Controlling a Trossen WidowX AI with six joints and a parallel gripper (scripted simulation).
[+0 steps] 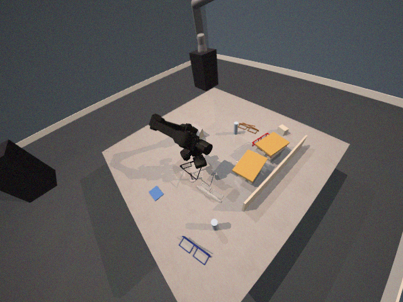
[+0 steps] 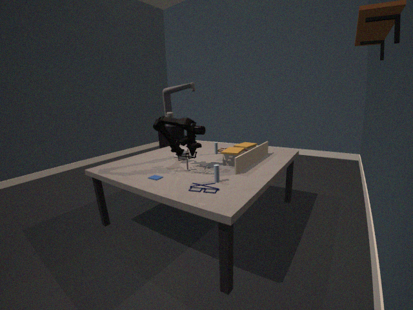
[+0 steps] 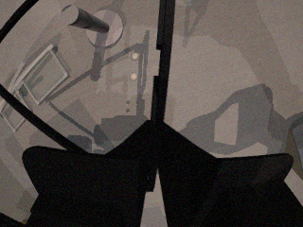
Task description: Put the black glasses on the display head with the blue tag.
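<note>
Now: the grey post 20 mm ahead of my gripper tip, 80 mm to the right of it and 60 mm below it. The rest, counted from my gripper tip: long beige board (360 mm ahead, 280 mm to the left, 30 mm below); then beige block (200 mm ahead, 630 mm to the left, 50 mm below); then blue tag (70 mm behind, 300 mm to the right, 80 mm below).
</note>
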